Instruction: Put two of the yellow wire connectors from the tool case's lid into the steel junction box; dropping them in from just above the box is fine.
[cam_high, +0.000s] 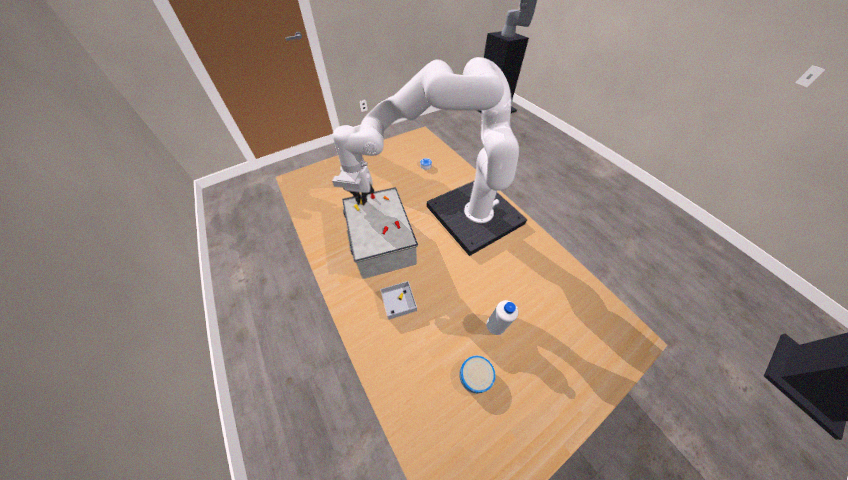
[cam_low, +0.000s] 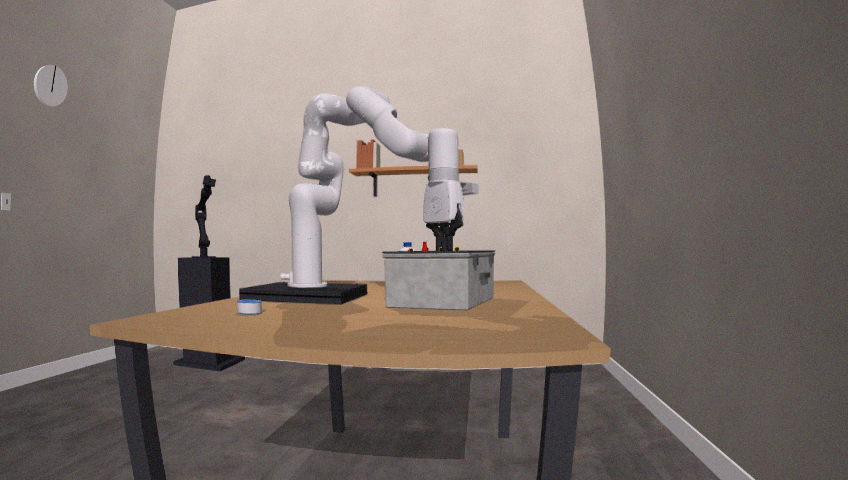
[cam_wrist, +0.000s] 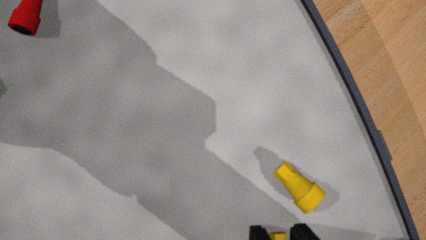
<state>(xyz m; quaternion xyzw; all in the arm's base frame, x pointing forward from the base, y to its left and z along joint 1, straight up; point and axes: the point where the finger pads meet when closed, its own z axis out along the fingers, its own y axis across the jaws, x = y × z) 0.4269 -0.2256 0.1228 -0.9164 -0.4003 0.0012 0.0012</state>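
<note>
Now: hand 9 cm past the orange wire connector, 3 cm to the right of it and 2 cm above it. Also, from my hand: grey tool case: 11 cm to the left, 6 cm below.
</note>
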